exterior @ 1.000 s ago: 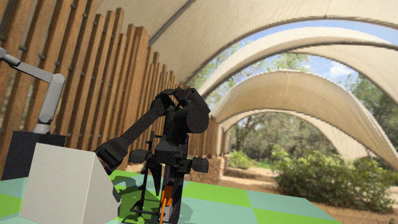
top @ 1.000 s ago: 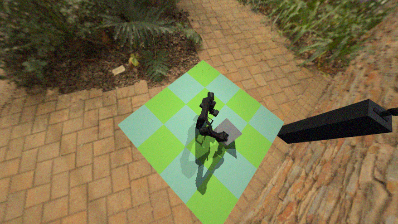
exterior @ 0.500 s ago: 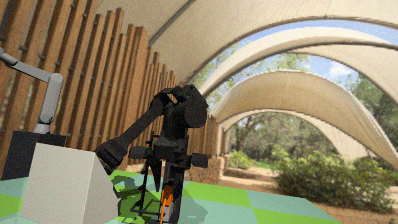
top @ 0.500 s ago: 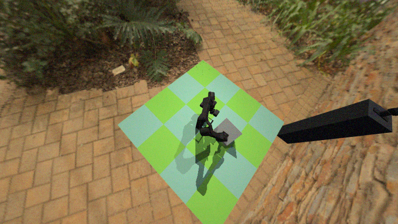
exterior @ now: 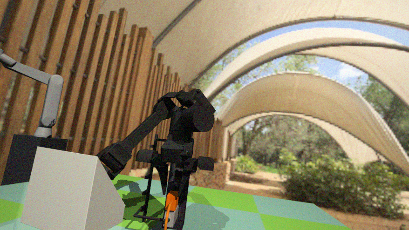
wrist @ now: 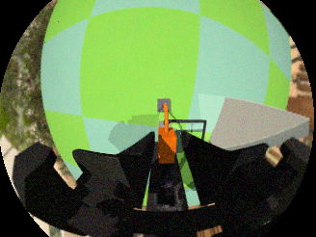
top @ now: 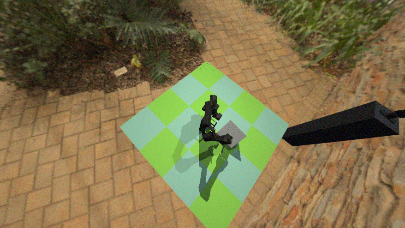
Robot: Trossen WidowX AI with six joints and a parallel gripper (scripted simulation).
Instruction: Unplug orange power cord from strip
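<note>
My gripper tip is now 50 mm to the right of the orange plug, 10 mm past it and 10 mm above it.
</note>
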